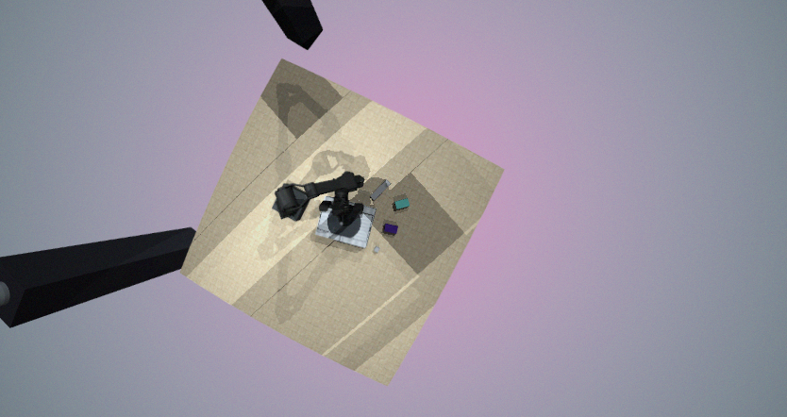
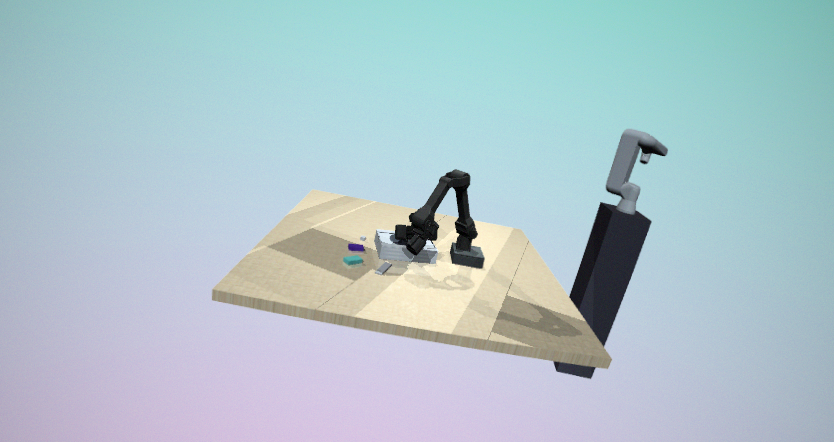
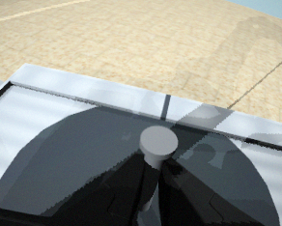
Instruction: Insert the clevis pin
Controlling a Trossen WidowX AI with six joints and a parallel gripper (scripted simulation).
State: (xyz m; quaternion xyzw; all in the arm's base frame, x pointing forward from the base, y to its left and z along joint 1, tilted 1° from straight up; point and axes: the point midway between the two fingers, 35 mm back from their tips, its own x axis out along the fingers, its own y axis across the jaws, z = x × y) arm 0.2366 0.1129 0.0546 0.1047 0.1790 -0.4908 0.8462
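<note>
Right now my gripper tip is 10 mm above the steel clevis pin. The rest, counted from my gripper tip: small grey piece 200 mm ahead, 30 mm to the right, 80 mm below; then steel tray 10 mm to the left, 40 mm below; then dark aluminium disc 30 mm below.
</note>
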